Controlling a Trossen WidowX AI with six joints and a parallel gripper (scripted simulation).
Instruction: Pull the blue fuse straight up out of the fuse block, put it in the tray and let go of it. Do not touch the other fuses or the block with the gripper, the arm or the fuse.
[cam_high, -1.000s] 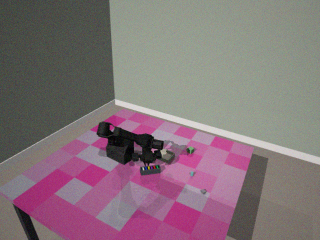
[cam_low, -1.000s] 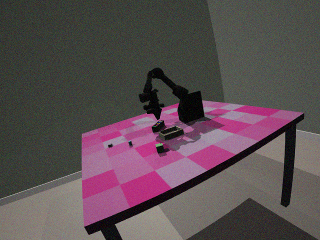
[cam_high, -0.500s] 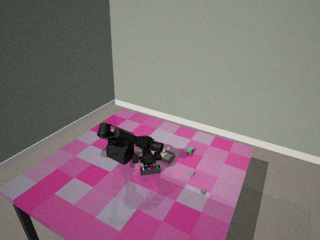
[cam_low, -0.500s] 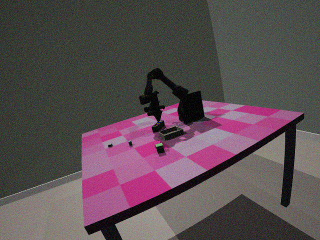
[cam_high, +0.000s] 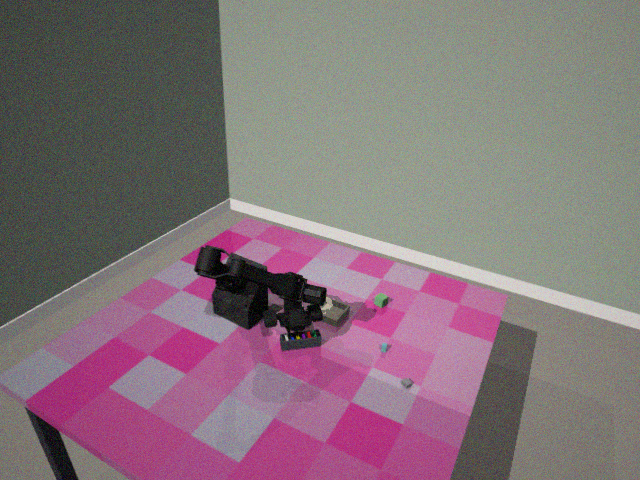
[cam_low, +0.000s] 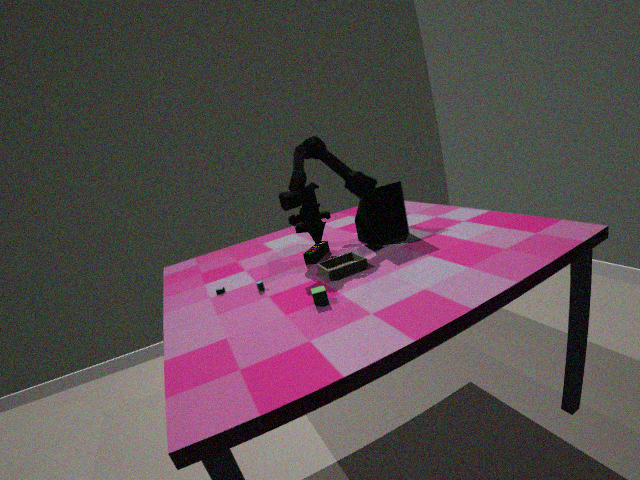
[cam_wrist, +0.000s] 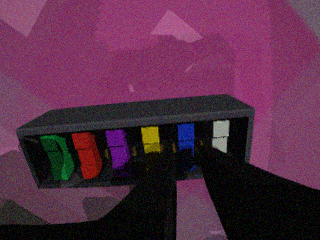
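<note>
My gripper tip is 2 cm above the blue fuse. Also, from my gripper tip: yellow fuse (2 cm below, 1 cm to the left, 1 cm ahead); then white fuse (2 cm below, 2 cm behind, 1 cm to the right); then purple fuse (3 cm ahead, 2 cm to the left, 2 cm below).
</note>
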